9 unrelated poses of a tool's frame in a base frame.
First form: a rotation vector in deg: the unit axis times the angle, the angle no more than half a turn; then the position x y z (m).
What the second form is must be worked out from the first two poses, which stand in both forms.
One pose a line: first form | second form
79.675 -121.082 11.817 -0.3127 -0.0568 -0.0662 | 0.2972 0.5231 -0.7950 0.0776 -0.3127 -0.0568 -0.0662
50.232 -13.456 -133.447 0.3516 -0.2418 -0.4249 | 0.3155 0.3328 -0.0892 -0.8842 0.3516 -0.2418 -0.4249
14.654 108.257 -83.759 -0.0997 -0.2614 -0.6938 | 0.3611 0.0993 0.7333 -0.5674 -0.0997 -0.2614 -0.6938
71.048 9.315 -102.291 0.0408 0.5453 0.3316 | 0.4626 0.5044 0.0661 -0.7261 0.0408 0.5453 0.3316
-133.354 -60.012 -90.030 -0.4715 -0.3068 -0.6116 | 0.0721 -0.7745 -0.3486 -0.5229 -0.4715 -0.3068 -0.6116
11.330 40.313 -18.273 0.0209 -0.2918 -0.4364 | 0.9216 0.0963 0.3426 -0.1553 0.0209 -0.2918 -0.4364
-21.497 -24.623 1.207 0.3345 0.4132 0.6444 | 0.9595 -0.1851 -0.2120 0.0104 0.3345 0.4132 0.6444
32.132 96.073 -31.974 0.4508 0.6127 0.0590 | 0.6002 0.2419 0.7234 -0.2407 0.4508 0.6127 0.0590
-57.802 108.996 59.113 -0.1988 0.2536 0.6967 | 0.3681 -0.3929 0.7408 0.4018 -0.1988 0.2536 0.6967
